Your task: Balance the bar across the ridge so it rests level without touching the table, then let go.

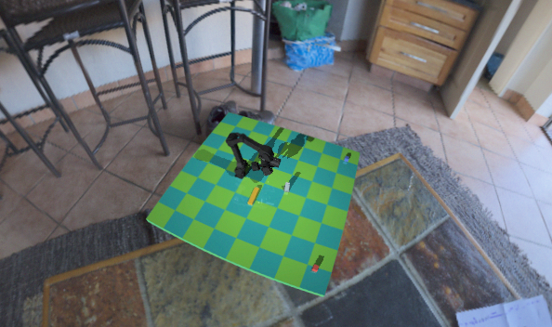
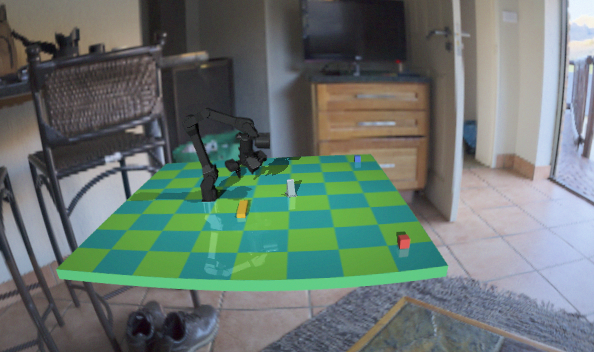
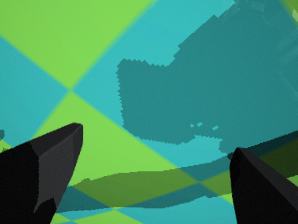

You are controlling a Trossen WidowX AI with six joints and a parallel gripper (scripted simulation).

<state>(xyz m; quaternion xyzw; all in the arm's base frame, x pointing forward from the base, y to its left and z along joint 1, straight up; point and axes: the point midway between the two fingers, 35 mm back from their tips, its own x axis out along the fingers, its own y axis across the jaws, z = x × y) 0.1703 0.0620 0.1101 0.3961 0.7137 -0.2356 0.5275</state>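
My gripper tip is now 1 cm short of the bar, 21 cm to the left of it and 7 cm above it. From my gripper tip the other things lie so: blue cube: 57 cm ahead, 43 cm to the left, 6 cm below; then red cube: 57 cm ahead, 57 cm to the right, 6 cm below.
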